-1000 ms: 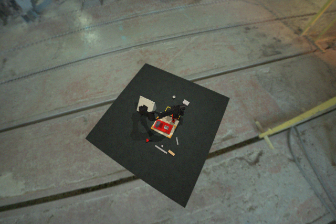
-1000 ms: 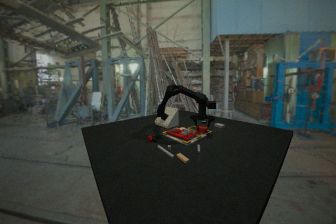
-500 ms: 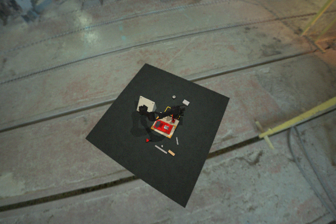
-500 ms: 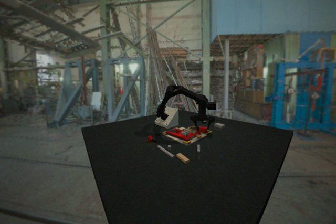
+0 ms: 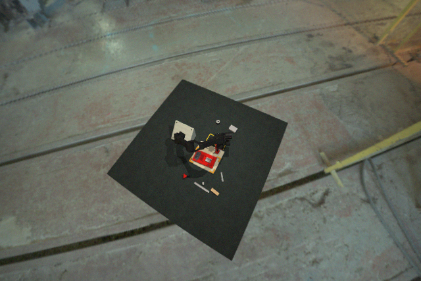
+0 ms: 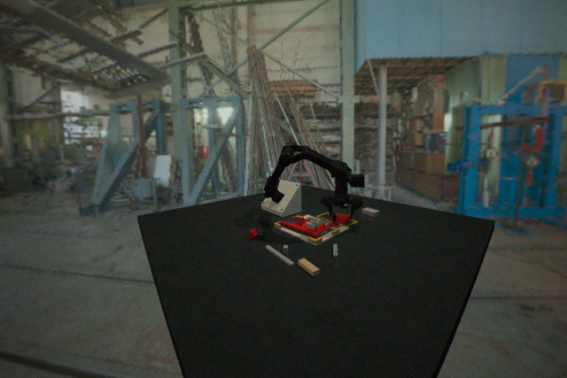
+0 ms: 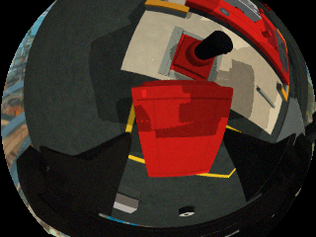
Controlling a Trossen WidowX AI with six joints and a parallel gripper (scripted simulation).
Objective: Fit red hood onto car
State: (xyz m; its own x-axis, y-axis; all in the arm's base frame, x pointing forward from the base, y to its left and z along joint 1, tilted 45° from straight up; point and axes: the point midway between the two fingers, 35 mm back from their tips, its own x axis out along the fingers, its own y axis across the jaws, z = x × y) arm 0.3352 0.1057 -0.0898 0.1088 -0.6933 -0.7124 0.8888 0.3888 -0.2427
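The grey engine block lies 18 cm to the right of my gripper tip and 1 cm above it. Also, from my gripper tip: red hood right at my gripper tip; grey bar 8 cm ahead, 41 cm to the right, 1 cm below; beige jig 3 cm behind, 17 cm to the right, 1 cm below.
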